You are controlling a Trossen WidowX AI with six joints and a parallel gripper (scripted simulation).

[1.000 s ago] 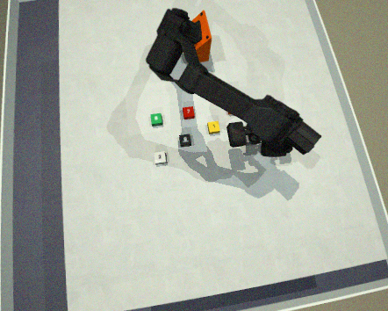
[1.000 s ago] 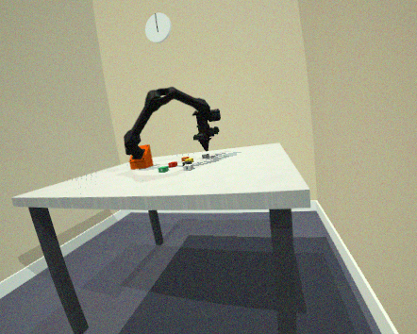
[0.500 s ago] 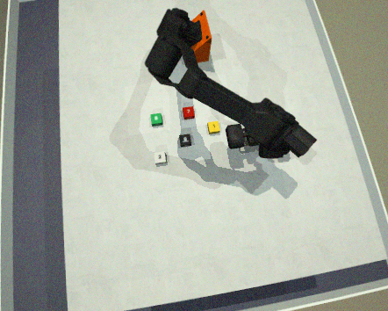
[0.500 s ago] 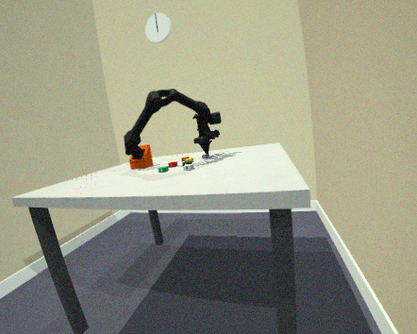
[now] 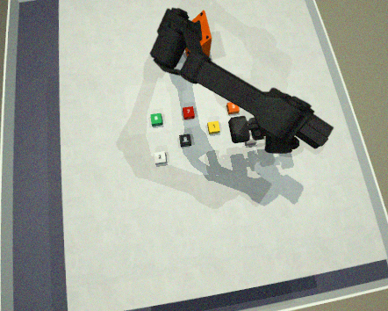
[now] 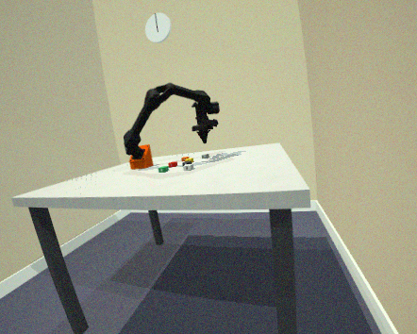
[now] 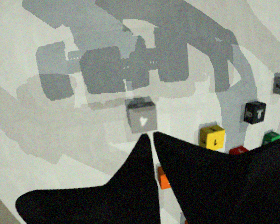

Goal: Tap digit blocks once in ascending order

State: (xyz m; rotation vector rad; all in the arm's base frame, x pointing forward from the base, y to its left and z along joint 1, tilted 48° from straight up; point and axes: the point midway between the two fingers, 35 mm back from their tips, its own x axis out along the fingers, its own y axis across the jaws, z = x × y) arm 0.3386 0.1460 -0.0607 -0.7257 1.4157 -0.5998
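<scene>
Now: the red block 11 cm behind my gripper tip, 18 cm to the right of it and 7 cm below it. Also, from my gripper tip: grey block (1 cm behind, 7 cm below); then yellow block (6 cm behind, 11 cm to the right, 7 cm below); then orange block (11 cm behind, 4 cm to the right, 7 cm below).
</scene>
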